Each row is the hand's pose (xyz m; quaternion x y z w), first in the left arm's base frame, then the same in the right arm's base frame.
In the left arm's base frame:
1: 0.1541 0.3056 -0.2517 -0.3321 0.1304 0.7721 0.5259
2: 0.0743 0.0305 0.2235 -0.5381 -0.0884 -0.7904 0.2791
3: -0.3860 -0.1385 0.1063 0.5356 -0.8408 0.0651 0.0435
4: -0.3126 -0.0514 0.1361 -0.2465 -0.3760 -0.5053 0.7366
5: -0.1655 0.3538 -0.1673 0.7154 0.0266 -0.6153 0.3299
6: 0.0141 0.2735 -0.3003 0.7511 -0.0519 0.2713 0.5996
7: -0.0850 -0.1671 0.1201 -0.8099 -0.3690 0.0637 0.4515
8: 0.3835 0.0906 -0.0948 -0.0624 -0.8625 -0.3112 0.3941
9: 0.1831 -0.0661 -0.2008 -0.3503 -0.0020 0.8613 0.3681
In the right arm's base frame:
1: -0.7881 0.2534 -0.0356 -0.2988 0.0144 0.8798 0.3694
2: -0.7147 -0.0875 0.3960 -0.5030 -0.1395 -0.7062 0.4784
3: -1.0723 -0.4162 0.2610 0.7044 -0.7097 0.0033 0.0091
4: -1.0392 -0.3110 0.3021 -0.1202 -0.3683 -0.3574 0.8498
5: -1.0927 0.1534 0.0585 0.7016 0.2268 -0.5430 0.4017
6: -0.9057 0.1724 -0.0867 0.7902 0.1022 0.3721 0.4761
7: -0.7859 -0.3186 0.2671 -0.6787 -0.5261 0.1491 0.4903
8: -0.4804 0.1353 0.0861 0.1425 -0.8241 -0.2783 0.4723
9: -0.6059 -0.0758 -0.0390 -0.2975 -0.1280 0.9246 0.2007

